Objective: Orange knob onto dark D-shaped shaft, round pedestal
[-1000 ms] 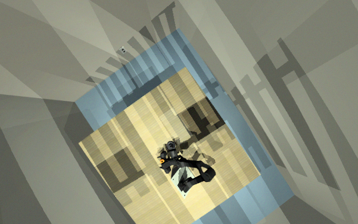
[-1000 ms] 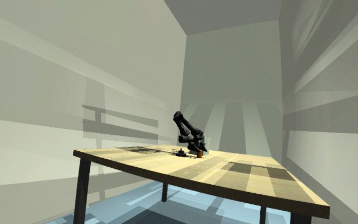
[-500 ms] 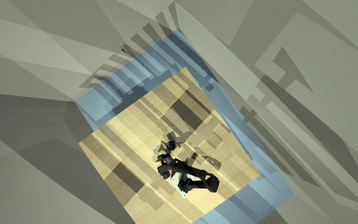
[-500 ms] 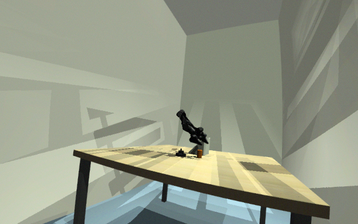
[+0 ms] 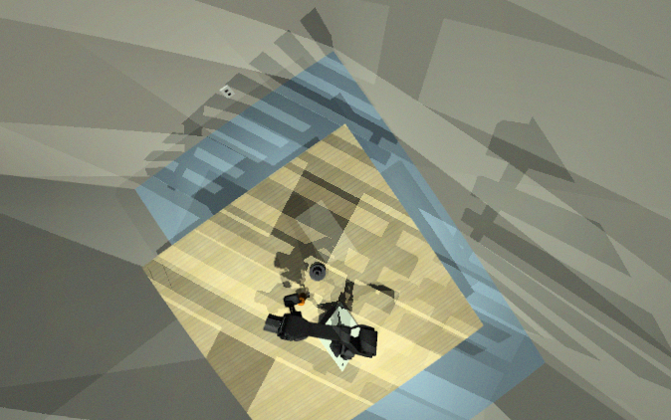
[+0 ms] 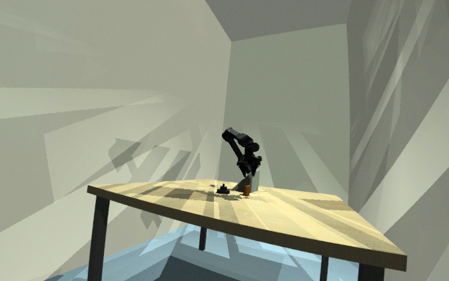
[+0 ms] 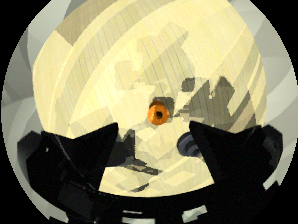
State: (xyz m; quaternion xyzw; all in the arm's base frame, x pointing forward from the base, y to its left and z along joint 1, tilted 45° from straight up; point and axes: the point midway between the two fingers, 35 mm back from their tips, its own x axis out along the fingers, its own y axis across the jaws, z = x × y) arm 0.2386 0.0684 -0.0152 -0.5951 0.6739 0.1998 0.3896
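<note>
The orange knob lies 10 mm ahead of my gripper tip, 10 mm to the right of it and 90 mm below it. Round my gripper tip: dark round pedestal (70 mm ahead, 140 mm to the right, 90 mm below).
</note>
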